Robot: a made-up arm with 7 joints.
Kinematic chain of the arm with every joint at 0, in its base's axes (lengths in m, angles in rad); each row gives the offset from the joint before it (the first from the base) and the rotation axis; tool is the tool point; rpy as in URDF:
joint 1: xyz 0 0 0.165 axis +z
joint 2: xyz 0 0 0 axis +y
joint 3: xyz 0 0 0.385 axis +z
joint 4: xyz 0.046 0 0 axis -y
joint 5: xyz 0.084 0 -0.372 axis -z
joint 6: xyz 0 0 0 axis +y
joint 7: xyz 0.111 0 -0.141 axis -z
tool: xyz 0 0 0 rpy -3.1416 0 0
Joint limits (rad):
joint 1: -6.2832..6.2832
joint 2: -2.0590..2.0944
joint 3: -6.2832..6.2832
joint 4: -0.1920..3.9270
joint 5: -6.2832..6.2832
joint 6: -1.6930..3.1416
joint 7: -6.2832..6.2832
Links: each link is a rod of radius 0.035 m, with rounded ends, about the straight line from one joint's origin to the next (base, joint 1, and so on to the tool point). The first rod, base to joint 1, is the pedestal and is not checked.
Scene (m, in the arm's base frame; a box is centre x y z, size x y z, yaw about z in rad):
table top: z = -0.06
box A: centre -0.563 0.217 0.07 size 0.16 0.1 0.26 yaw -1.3
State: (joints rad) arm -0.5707 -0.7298 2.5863 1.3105 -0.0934 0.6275 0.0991
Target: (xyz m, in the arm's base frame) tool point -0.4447 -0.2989 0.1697
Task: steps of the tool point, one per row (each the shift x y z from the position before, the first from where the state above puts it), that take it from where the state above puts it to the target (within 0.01 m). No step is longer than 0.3 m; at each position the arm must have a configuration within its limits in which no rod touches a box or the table.
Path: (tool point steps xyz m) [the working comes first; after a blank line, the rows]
Joints at the target: 0.2858 -0.2072 3.4568 0.9476 -0.0452 0.8252 0.0991
Straight joint move there: touches box A.

1: -0.1179 -0.0995 0.0878
2: -0.0792 -0.1289 0.0977
3: -0.0302 -0.1467 0.1000
4: -0.0119 -0.2805 -0.1007
5: 0.1302 -0.2354 -0.0855

